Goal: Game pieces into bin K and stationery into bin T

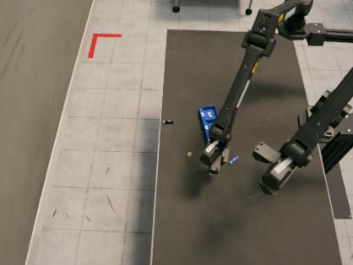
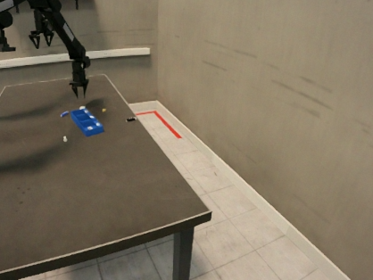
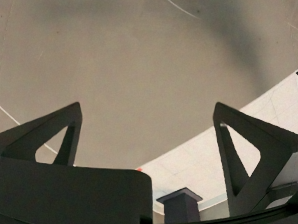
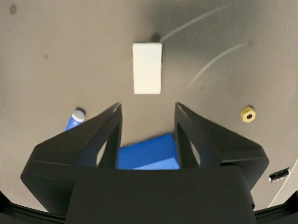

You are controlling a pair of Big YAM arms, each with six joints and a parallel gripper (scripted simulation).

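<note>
Right now the white block is 8 cm below my right hand. The rest, counted from my right hand: yellow ring 11 cm ahead, 8 cm to the right, 7 cm below; blue bin 22 cm to the right, 6 cm below, 1 cm behind; black item 26 cm to the right, 22 cm ahead, 7 cm below.
</note>
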